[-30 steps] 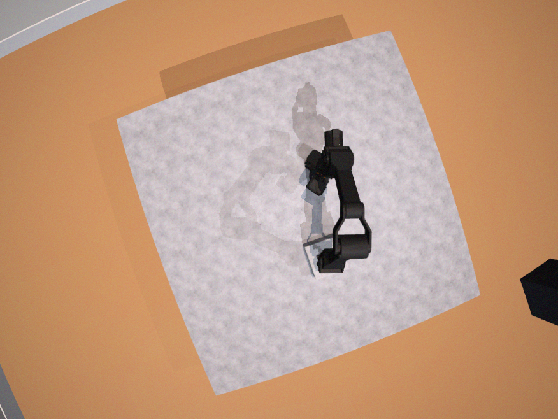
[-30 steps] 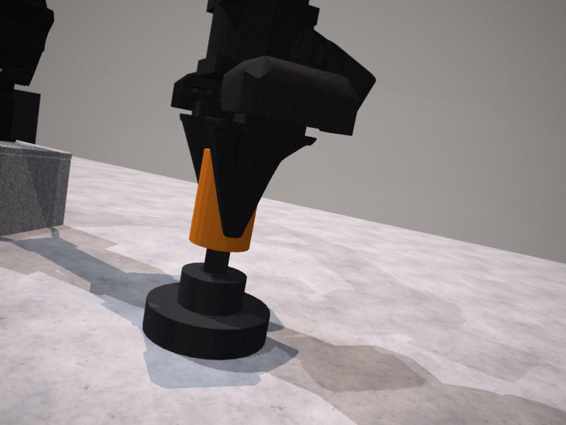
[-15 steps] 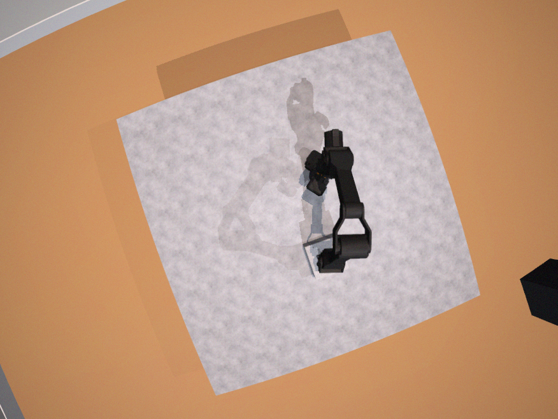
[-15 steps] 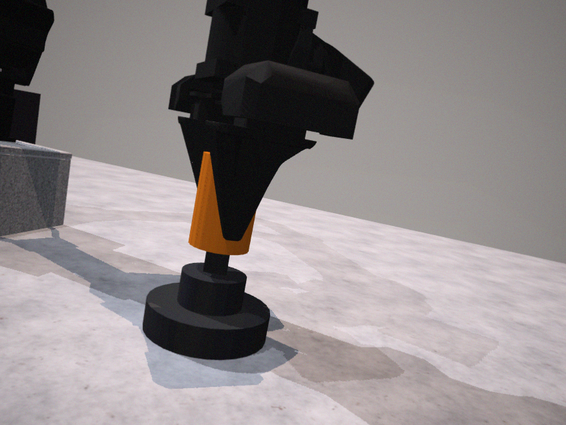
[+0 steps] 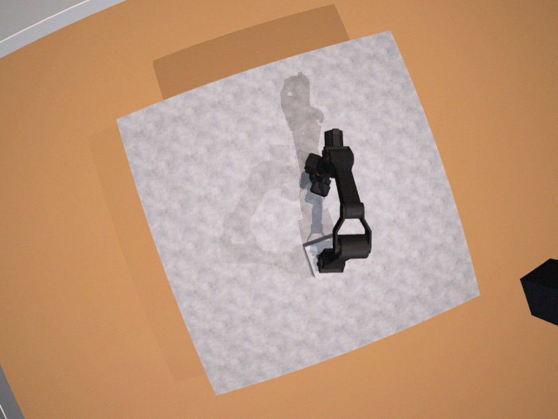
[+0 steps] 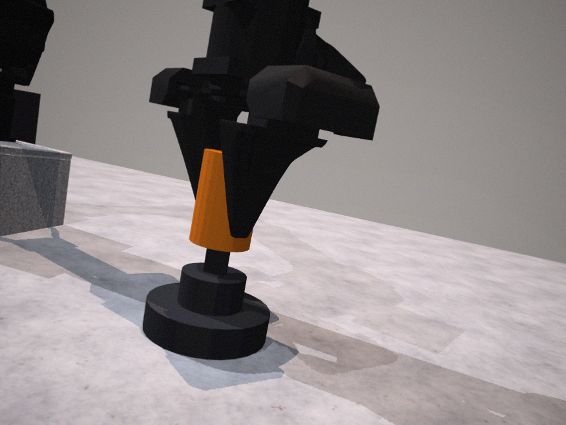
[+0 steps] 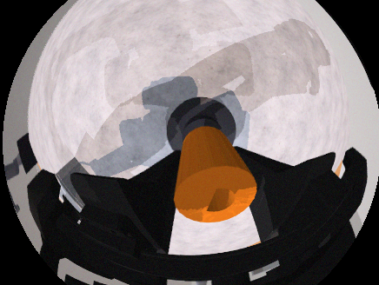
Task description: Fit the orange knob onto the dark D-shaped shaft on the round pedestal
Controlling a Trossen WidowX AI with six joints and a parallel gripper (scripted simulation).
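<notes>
Now: the orange knob 20 mm above my gripper tip. Round my gripper tip: round pedestal 40 mm below.
</notes>
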